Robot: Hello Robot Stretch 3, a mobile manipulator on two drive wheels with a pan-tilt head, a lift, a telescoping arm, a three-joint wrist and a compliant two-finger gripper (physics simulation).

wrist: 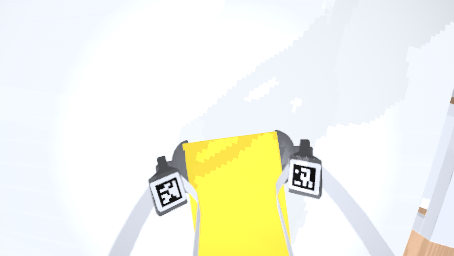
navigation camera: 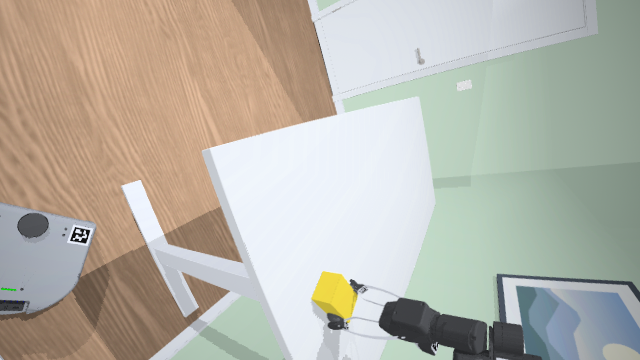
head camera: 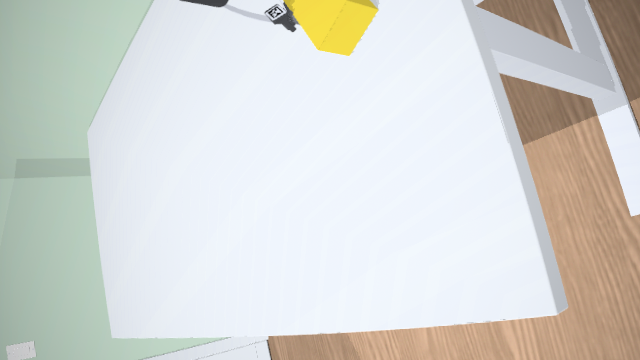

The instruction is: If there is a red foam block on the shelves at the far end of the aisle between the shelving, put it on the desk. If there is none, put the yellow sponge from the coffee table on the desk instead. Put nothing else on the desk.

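The yellow sponge is a thick yellow block pinched between the two fingertips. My gripper is shut on it and holds it over the white desk. A shadow lies on the desk top near the sponge, which looks a little above the surface; the exact gap cannot be told. In the head camera view part of the gripper and sponge is cut off at the top edge. No red foam block, shelves or coffee table show in these views.
White desk legs and a crossbar stand beneath one side. My grey base is on the wooden floor beyond them. A framed picture hangs on the green wall, and a white door stands past the desk's end.
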